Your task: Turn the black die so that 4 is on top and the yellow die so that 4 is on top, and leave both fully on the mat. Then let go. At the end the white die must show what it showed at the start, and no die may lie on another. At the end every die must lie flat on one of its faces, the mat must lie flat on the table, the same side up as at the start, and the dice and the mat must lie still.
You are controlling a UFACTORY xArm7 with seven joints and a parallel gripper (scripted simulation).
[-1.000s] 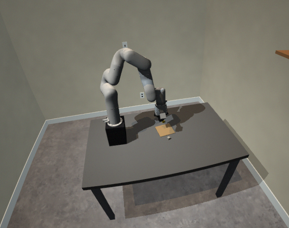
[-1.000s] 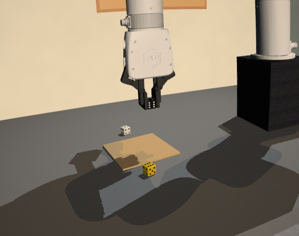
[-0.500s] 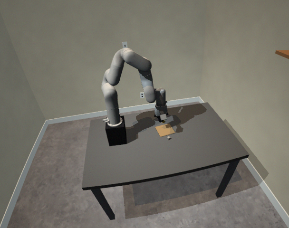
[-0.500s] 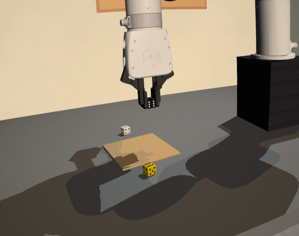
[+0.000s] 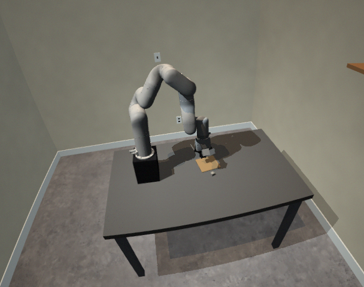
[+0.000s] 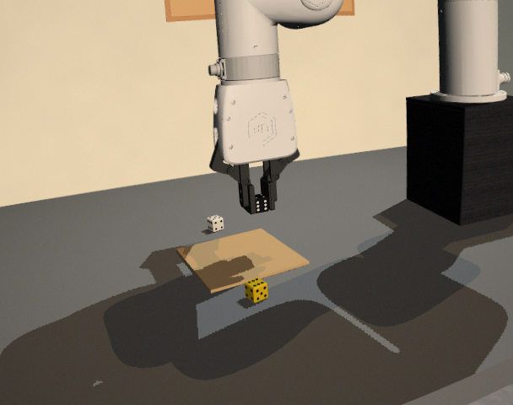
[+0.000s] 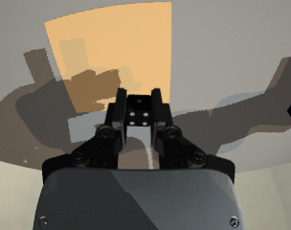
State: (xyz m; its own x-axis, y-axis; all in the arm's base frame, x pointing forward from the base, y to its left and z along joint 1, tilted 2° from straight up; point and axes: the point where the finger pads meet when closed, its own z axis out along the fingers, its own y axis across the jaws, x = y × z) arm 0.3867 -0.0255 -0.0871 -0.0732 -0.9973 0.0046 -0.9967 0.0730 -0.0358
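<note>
Right now my hand is 90 mm above the tan mat, 30 mm short of it and 10 mm to the left of it. From my hand the other things lie so: yellow die: 100 mm to the left, 80 mm below, 60 mm ahead; then black die: 10 mm below; then white die: 120 mm to the right, 80 mm below, 20 mm ahead.
</note>
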